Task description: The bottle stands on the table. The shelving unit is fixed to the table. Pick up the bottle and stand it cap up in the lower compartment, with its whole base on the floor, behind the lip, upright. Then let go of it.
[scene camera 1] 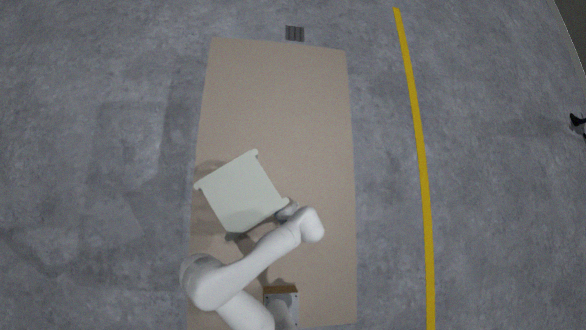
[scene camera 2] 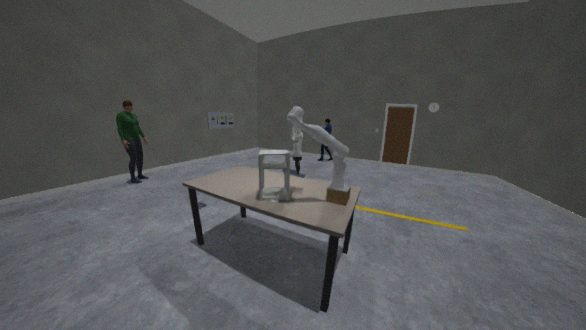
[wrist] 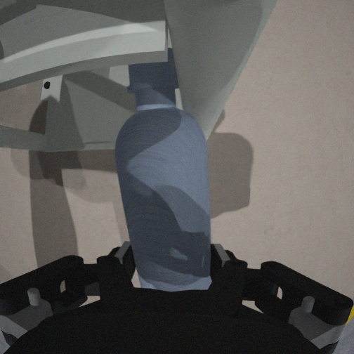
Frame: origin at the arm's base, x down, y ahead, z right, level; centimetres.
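Seen in the pictures: gripper, fingertip midpoint: (scene camera 2: 297, 174); arm's base at its link origin: (scene camera 1: 276, 309) (scene camera 2: 337, 187).
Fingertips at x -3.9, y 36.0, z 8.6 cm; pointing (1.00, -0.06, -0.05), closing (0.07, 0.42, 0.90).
Offsets run from my fingertips to a thing's top centre. Level surfaces: height alone.
The blue-grey bottle @(dx -5.1, dy +2.9, dz -1.7 cm) (wrist: 167, 190) (scene camera 2: 299, 174) is held off the table, lying roughly on its side with its cap end towards the shelving unit @(dx -21.1, dy +13.7, dz -17.4 cm) (scene camera 1: 242, 192) (scene camera 2: 274, 152) (wrist: 215, 60). In the wrist view the cap is partly hidden by a pale rail of the unit and is close beside a corner post. I cannot tell which compartment it is level with, or whether it touches. My gripper (wrist: 172, 255) (scene camera 2: 298, 170) is shut on the bottle near its base end and points down beside the unit. In scene camera 1 the arm largely hides gripper and bottle.
The unit stands on the table @(dx +14.9 cm) (scene camera 1: 280, 100) (scene camera 2: 225, 182). The arm's brown base block (scene camera 1: 280, 289) (scene camera 2: 338, 195) is at the table's near end in scene camera 1. Two people (scene camera 2: 131, 140) (scene camera 2: 326, 140) stand on the room floor beyond the table.
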